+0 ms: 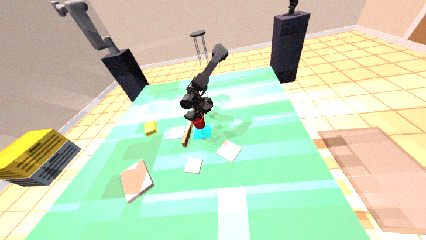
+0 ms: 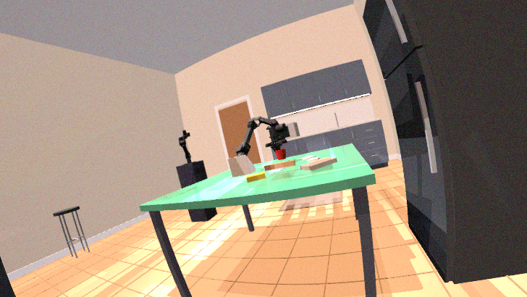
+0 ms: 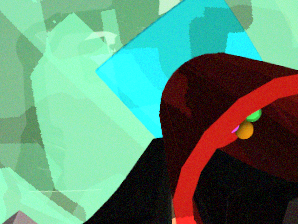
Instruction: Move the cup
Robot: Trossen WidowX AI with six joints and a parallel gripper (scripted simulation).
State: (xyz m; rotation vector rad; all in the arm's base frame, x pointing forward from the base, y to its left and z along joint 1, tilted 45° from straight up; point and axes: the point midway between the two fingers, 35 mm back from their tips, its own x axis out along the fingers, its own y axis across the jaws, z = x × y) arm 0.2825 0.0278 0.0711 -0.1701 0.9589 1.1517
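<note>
Now: the cyan pad 9 cm below my gripper tip, 2 cm to the right of it and 2 cm ahead of it. Round my gripper tip: red cup (2 cm to the right, 2 cm ahead); then pale lilac pad (19 cm to the right, 9 cm below); then long wooden bar (10 cm to the right, 8 cm below, 1 cm ahead).
</note>
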